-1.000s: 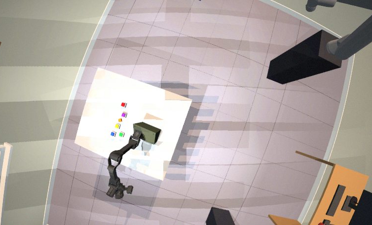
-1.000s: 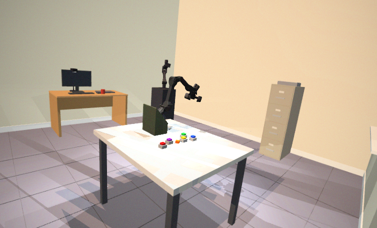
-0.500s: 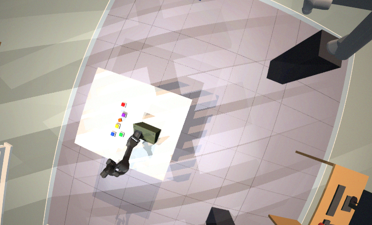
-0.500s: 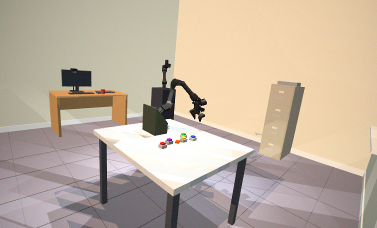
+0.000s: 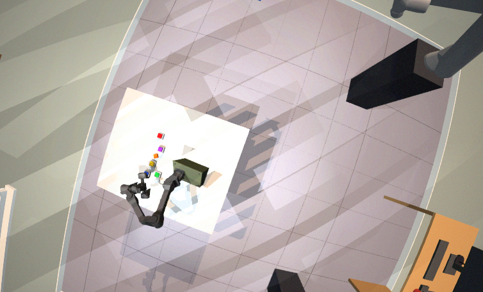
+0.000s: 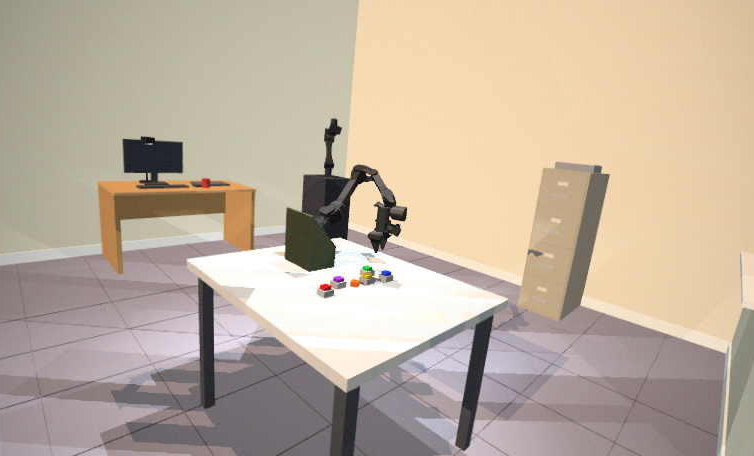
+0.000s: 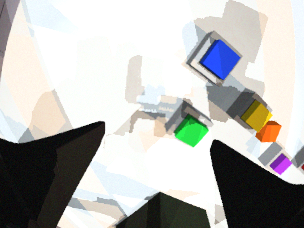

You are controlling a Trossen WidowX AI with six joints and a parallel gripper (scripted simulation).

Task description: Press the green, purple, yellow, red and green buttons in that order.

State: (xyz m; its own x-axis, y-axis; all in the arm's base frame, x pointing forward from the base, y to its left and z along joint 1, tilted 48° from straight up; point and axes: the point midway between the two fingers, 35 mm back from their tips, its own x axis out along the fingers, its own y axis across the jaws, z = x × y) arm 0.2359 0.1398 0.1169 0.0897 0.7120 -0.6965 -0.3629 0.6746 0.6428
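My gripper tip is now 7 cm above the green button, 6 cm to the left of it and 1 cm past it. The rest, counted from my gripper tip: orange block 19 cm to the right, 10 cm below, 5 cm ahead; then yellow button 13 cm to the right, 7 cm below, 6 cm ahead; then blue button 8 cm ahead, 7 cm below, 3 cm to the right.
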